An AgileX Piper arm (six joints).
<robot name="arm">
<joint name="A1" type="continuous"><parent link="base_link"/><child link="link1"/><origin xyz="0 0 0.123" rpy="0 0 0"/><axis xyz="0 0 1"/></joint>
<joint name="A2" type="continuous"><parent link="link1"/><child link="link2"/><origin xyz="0 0 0" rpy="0 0 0"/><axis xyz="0 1 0"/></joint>
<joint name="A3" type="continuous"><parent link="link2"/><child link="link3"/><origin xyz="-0.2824 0 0.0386" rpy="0 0 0"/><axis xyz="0 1 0"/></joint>
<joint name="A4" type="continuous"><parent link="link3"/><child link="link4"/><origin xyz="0.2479 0 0.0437" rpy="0 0 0"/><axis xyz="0.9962 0 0.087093"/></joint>
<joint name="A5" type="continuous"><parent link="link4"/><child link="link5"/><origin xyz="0 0 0" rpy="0 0 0"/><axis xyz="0 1 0"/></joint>
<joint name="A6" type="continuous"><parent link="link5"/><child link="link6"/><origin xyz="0.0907 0 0.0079" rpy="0 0 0"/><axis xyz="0.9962 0 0.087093"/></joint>
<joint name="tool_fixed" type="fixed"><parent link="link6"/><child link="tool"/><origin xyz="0 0 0" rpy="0 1.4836 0"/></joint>
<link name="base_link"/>
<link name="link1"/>
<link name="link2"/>
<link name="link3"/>
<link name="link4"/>
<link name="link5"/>
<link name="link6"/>
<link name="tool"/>
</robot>
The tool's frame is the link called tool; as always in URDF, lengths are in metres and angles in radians. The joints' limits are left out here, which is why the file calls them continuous.
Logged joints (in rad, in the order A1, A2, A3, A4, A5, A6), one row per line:
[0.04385, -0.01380, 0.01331, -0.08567, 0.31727, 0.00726]
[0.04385, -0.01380, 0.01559, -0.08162, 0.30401, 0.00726]
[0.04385, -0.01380, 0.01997, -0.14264, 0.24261, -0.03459]
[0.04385, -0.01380, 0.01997, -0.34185, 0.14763, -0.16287]
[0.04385, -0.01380, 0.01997, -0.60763, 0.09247, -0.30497]
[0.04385, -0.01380, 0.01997, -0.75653, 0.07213, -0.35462]
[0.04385, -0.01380, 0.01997, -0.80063, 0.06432, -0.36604]
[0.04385, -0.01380, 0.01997, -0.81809, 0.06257, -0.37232]
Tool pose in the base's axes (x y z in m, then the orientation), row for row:
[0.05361, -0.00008, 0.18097, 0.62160, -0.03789, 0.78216, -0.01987]
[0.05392, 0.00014, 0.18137, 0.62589, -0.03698, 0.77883, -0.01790]
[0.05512, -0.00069, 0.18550, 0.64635, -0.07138, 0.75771, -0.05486]
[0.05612, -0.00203, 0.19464, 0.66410, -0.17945, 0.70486, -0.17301]
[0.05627, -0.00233, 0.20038, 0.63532, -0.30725, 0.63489, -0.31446]
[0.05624, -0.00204, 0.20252, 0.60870, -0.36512, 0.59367, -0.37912]
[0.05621, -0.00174, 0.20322, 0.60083, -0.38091, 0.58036, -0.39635]
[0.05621, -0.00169, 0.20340, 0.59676, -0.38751, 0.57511, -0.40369]
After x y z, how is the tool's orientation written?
As a quaternion, w x y z.
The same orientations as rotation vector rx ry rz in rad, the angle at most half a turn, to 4 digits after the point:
[-0.0871, 1.7973, -0.0457]
[-0.0848, 1.7866, -0.0411]
[-0.1624, 1.7239, -0.1248]
[-0.4054, 1.5924, -0.3909]
[-0.7021, 1.4509, -0.7186]
[-0.8434, 1.3714, -0.8758]
[-0.8827, 1.3450, -0.9185]
[-0.8995, 1.3350, -0.9371]

